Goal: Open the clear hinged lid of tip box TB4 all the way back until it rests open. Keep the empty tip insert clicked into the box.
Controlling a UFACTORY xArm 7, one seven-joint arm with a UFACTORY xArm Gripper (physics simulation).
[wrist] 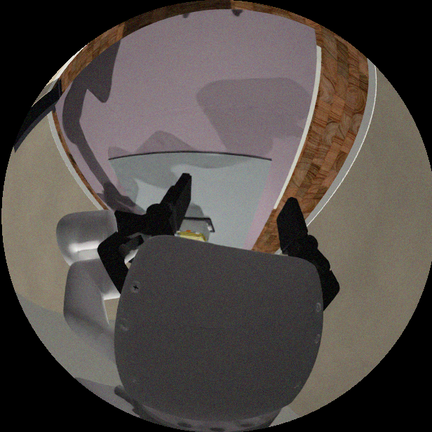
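Note:
A small box-like object (201, 228), greyish and see-through with a yellow part (193, 235) and a thin dark edge along its far side, shows near the middle of the wrist view. It lies on a pale blue-grey mat (240, 180). The gripper's dark palm hides its near part. No label can be read on it, and the lid's position and the insert cannot be made out. My gripper (238, 196) is open, with nothing between its widely spaced black fingers. The box shows just right of the left finger and appears well beyond the fingers.
The mat lies on a pinkish surface (165, 65) with a pale strip (312, 100) along its right side. A wood-block border (340, 100) runs outside it. A dark bar (40, 115) shows at the upper left. Pale rounded arm parts (85, 235) show left of the palm. Shadows cross the surface.

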